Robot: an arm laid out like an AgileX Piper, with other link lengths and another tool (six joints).
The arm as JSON. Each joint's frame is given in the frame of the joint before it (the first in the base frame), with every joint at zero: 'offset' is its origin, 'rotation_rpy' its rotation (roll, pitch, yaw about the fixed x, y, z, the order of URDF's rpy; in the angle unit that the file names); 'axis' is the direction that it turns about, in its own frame. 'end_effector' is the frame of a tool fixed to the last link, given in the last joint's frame.
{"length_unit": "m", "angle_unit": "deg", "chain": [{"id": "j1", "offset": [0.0, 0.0, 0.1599], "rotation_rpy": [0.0, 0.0, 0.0], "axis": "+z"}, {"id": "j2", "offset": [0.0, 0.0, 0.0], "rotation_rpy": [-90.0, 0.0, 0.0], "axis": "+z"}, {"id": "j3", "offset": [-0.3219, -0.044, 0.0], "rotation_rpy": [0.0, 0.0, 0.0], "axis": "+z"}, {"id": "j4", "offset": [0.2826, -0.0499, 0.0], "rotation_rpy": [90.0, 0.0, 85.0], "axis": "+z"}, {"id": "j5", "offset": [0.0, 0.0, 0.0], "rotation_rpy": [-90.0, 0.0, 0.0], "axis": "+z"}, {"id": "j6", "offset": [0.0, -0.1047, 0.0], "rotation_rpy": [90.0, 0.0, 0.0], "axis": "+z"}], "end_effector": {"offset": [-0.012, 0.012, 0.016], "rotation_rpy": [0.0, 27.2, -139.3]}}
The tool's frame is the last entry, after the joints.
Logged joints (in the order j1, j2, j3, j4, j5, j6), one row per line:
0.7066, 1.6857, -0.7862, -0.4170, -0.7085, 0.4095
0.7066, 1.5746, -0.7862, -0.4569, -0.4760, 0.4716
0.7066, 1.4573, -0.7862, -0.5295, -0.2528, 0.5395
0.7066, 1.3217, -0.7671, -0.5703, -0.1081, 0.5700
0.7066, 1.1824, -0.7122, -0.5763, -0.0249, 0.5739
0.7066, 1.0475, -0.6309, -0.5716, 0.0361, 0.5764
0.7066, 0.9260, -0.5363, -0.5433, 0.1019, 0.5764
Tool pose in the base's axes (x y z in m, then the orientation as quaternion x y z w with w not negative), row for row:
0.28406, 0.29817, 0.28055, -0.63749, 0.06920, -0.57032, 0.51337
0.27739, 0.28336, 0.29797, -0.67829, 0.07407, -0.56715, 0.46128
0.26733, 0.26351, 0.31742, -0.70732, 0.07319, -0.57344, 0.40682
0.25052, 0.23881, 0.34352, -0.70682, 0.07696, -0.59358, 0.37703
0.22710, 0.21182, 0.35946, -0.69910, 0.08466, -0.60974, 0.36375
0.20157, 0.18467, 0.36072, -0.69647, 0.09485, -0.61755, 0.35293
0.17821, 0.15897, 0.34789, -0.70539, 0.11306, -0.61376, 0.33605
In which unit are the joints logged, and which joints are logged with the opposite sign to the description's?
The joints are logged in radians. Opposite sign: none.
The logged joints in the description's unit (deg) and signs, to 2 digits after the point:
40.49, 96.58, -45.05, -23.89, -40.59, 23.46
40.49, 90.22, -45.05, -26.18, -27.27, 27.02
40.49, 83.50, -45.05, -30.34, -14.48, 30.91
40.49, 75.73, -43.95, -32.68, -6.19, 32.66
40.49, 67.75, -40.81, -33.02, -1.43, 32.88
40.49, 60.02, -36.15, -32.75, 2.07, 33.03
40.49, 53.06, -30.73, -31.13, 5.84, 33.03

